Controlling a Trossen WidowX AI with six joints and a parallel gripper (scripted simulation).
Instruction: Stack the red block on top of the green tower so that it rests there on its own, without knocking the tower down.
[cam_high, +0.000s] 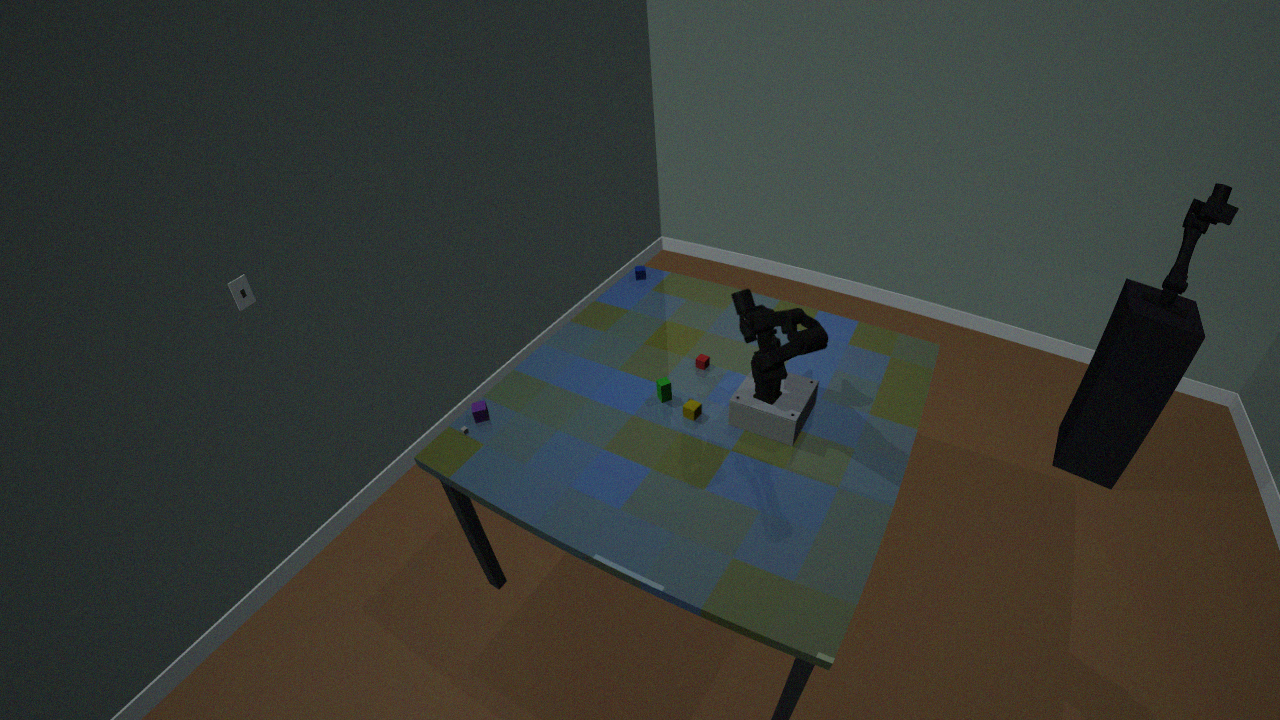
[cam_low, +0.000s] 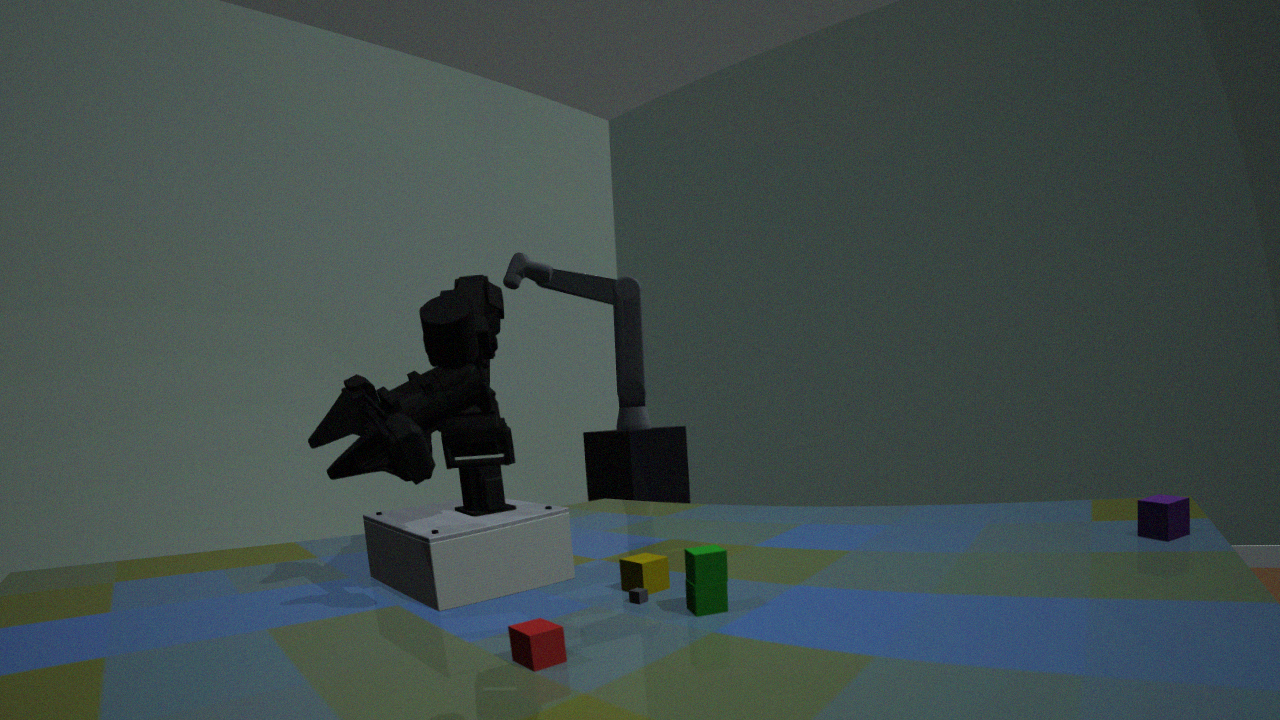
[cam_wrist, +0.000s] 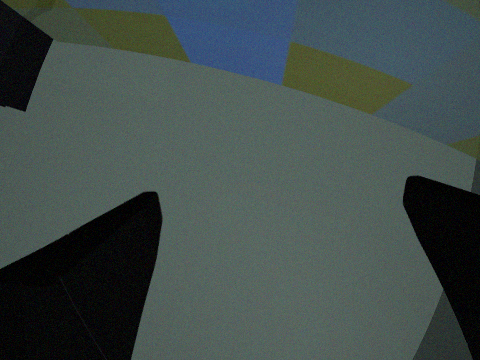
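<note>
Now: gripper tip 21 cm short of the red block, 16 cm above it and 13 cm to the right of it. From my gripper tip the other things lie so: yellow block (34 cm to the left, 16 cm below, 10 cm ahead); then blue block (75 cm ahead, 23 cm to the right, 16 cm below); then tiny grey cube (31 cm to the left, 17 cm below, 14 cm ahead).
</note>
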